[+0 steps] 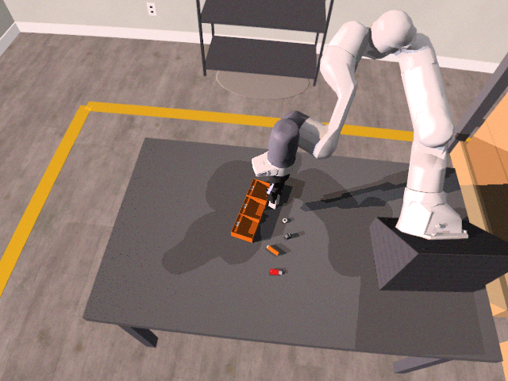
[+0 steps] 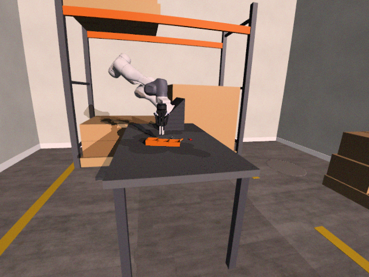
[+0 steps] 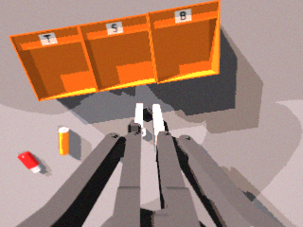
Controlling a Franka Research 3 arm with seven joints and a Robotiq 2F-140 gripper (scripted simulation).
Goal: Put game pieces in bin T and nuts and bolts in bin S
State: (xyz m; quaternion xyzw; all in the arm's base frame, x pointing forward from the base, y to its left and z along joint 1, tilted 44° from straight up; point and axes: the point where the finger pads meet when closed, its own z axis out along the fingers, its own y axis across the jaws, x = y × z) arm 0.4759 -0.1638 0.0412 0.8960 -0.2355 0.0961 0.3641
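Right now the orange bin tray is 8 cm ahead of my hand and 7 cm below it. Also, from my hand: grey nut (5 cm behind, 4 cm to the left, 9 cm below); then black die (6 cm behind, 10 cm to the left, 9 cm below); then dark nut (3 cm below).
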